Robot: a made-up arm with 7 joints.
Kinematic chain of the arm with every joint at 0, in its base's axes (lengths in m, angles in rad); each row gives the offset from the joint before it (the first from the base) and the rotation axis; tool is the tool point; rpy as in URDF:
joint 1: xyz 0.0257 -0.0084 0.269 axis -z
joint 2: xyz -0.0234 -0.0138 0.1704 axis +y
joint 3: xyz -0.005 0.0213 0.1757 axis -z
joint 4: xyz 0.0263 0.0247 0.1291 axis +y
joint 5: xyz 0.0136 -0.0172 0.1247 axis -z
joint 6: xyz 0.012 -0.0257 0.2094 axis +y
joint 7: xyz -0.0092 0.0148 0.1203 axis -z
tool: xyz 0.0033 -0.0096 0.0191 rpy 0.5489 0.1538 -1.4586
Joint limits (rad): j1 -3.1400..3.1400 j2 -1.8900..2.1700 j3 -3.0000..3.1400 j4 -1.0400..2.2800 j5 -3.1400..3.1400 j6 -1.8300..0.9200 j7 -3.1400..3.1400
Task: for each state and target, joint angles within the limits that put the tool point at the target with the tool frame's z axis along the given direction. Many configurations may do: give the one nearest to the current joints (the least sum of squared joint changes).
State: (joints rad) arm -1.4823 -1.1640 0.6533 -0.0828 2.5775 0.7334 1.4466
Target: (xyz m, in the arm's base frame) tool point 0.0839 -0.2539 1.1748 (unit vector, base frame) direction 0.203 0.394 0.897
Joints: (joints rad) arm -1.7017 -0.5426 0.3360 0.3275 2.3645 -0.0809 1.1905
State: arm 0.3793 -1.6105 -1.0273 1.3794 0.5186 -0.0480 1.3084
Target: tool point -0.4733 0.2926 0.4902 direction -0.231 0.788 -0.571
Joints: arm -0.3776 -1.7760 -1.1800 1.6663 0.9012 -0.5981 1.3480
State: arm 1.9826 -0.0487 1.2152 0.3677 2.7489 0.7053 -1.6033
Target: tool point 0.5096 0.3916 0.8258 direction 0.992 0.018 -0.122
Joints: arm 2.2772 -0.7568 0.8132 -0.3070 2.5170 0.8013 -1.1111
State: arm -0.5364 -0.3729 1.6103 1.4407 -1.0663 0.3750 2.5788
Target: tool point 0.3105 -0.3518 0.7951 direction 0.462 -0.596 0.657
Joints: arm -0.5958 -0.3725 1.0908 1.5290 -1.4073 -0.2463 1.9664
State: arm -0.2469 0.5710 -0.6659 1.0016 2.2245 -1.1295 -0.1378
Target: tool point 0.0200 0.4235 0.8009 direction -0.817 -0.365 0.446
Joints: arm -0.4863 0.5201 -1.1609 1.1438 1.8274 -1.4636 -0.2923
